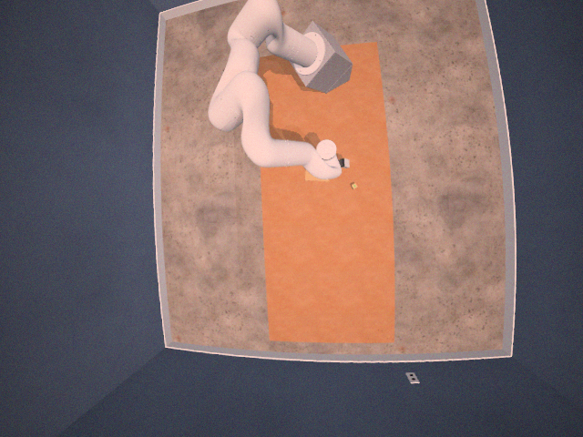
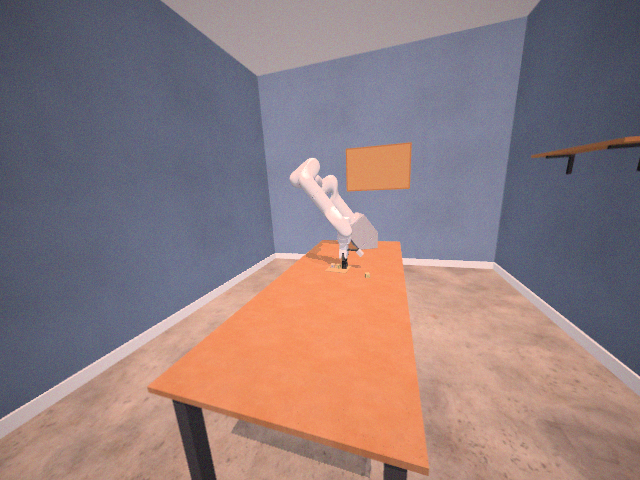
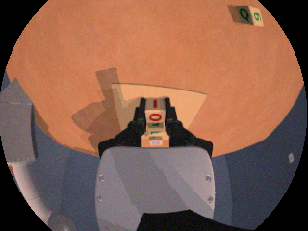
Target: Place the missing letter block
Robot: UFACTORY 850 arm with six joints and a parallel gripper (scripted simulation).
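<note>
Right now the light tan mat is 40 mm to the right of my hand and 30 mm below it.
</note>
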